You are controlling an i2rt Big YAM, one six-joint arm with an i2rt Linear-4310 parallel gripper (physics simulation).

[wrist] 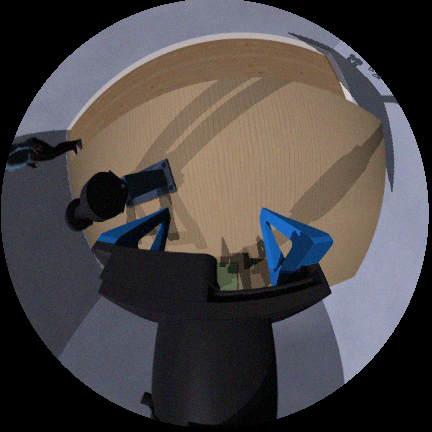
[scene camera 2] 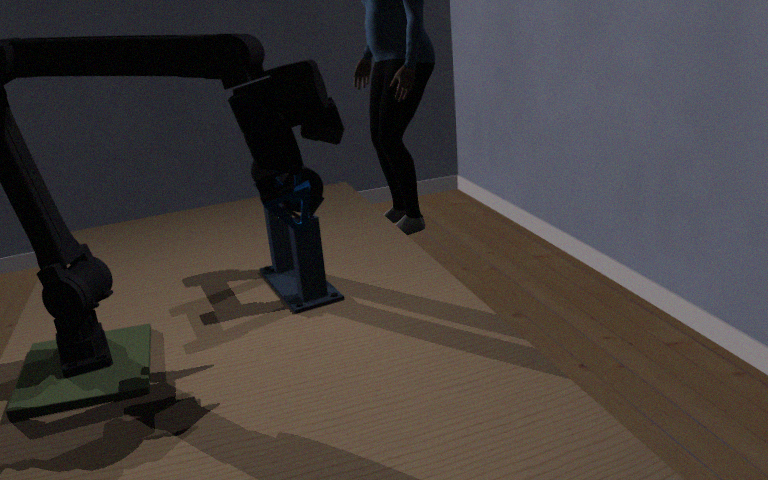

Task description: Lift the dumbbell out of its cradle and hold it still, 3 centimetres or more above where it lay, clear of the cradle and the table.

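Frame: origin at the arm's base, x ahead, y left, z up, level; millimetres.
Seen in the pictures: gripper, fingertip midpoint: (wrist: 214, 212) (scene camera 2: 300, 216); arm's base, link origin: (scene camera 2: 85, 356).
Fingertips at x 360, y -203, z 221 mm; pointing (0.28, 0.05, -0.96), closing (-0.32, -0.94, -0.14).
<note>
Pixels of each thing's middle, then the offset from my fingertips to it. Level surfaces: height alone.
- dark dumbbell, body centre: (scene camera 2: 284, 179) (wrist: 86, 207) dx +79, dy +263, dz -12 mm
- blue-grey cradle, body centre: (scene camera 2: 292, 238) (wrist: 122, 192) dx +79, dy +263, dz -133 mm
- wooden table, surface height: dz -235 mm
The dark dumbbell (scene camera 2: 311, 193) (wrist: 105, 196) has round ends and lies across the top of its cradle, its near end by the front post. The blue-grey cradle (scene camera 2: 309, 257) (wrist: 170, 182) has two upright posts on a flat base plate standing on the table. My gripper (scene camera 2: 295, 199) (wrist: 214, 212) is open, its blue fingers wide apart with nothing between them. In the wrist view the dumbbell lies to the left, outside the left finger. In the scene view the fingers overlap the dark dumbbell, so their exact distance is hard to tell.
The wooden table (scene camera 2: 396, 396) (wrist: 225, 150) carries the cradle and a green base plate (scene camera 2: 135, 339) (wrist: 228, 281) under the arm. A person (scene camera 2: 396, 124) (wrist: 52, 150) stands beyond the table's far edge. Walls rise behind and to the right. Dark shadows cross the table.
</note>
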